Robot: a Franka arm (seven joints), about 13 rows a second.
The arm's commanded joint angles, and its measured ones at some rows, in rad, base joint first. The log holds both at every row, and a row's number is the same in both.
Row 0, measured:
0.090 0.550 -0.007 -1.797 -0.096 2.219 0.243
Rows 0 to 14, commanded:
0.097 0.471 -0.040 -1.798 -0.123 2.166 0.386
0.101 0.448 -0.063 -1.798 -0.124 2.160 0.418
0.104 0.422 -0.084 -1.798 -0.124 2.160 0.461
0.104 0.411 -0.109 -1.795 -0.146 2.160 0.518
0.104 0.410 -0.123 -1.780 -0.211 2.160 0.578
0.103 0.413 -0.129 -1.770 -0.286 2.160 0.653
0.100 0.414 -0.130 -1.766 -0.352 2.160 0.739
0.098 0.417 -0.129 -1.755 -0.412 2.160 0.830
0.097 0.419 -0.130 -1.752 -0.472 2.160 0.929
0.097 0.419 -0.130 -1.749 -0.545 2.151 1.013
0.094 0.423 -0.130 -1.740 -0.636 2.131 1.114
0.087 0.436 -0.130 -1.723 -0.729 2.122 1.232
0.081 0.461 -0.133 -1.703 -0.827 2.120 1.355
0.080 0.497 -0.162 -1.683 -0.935 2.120 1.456
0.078 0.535 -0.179 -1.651 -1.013 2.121 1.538
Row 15, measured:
0.085 0.445 -0.150 -1.741 -0.888 2.137 1.384
